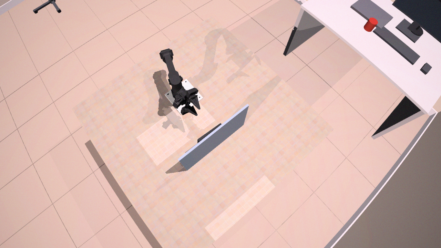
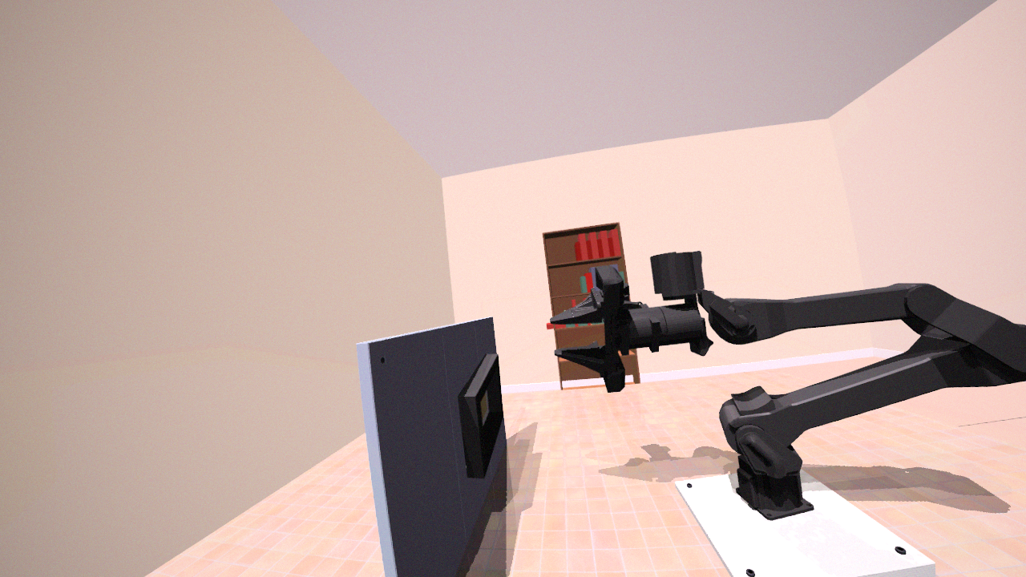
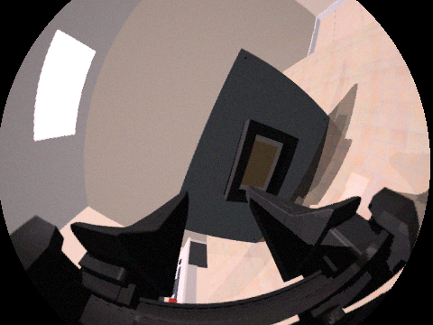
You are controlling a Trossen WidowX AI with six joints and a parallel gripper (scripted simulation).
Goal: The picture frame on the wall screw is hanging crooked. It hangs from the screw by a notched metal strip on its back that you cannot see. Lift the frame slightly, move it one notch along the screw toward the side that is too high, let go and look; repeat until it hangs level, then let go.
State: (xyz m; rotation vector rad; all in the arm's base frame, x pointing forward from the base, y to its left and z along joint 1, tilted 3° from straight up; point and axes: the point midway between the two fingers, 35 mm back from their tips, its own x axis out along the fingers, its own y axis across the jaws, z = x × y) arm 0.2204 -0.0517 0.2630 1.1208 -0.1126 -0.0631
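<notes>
Right now the picture frame is 130 mm ahead of my gripper tip, 110 mm below it and 40 mm to the right of it. Round my gripper tip: wall panel 140 mm ahead, 110 mm below, 20 mm to the right.
</notes>
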